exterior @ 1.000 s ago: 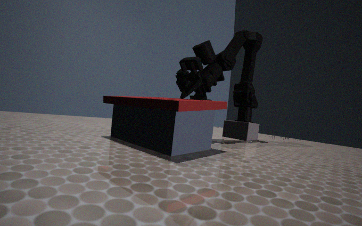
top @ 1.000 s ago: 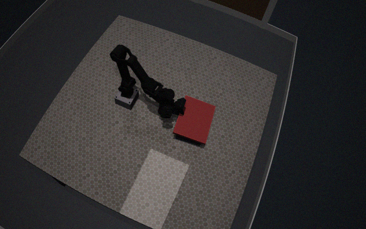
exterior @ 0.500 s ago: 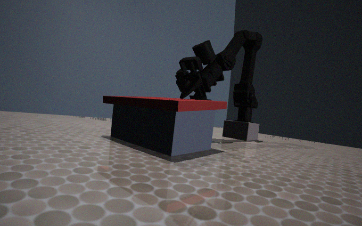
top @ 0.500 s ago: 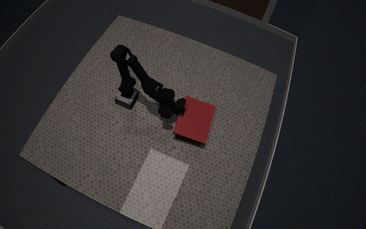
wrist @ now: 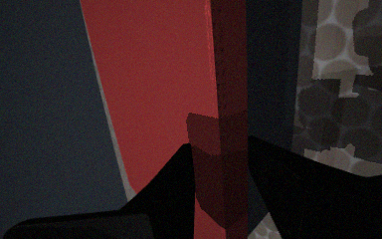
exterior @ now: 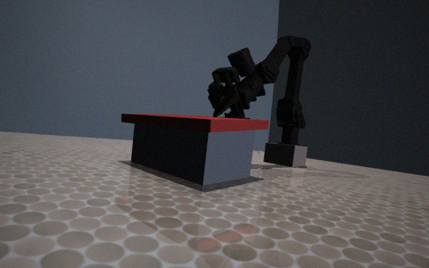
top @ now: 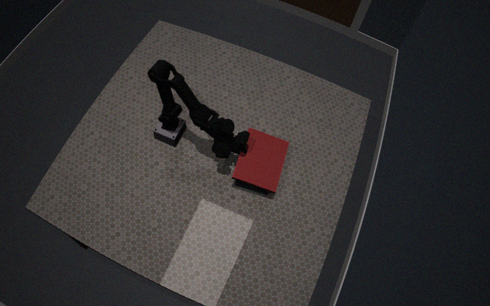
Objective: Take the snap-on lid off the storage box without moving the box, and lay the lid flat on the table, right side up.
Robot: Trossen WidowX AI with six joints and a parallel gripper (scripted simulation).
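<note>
Right now the flat red lid is 80 mm ahead of my gripper tip and 10 mm to the right of it. Round my gripper tip: blue-grey storage box: 70 mm ahead, 60 mm below, 10 mm to the right.
</note>
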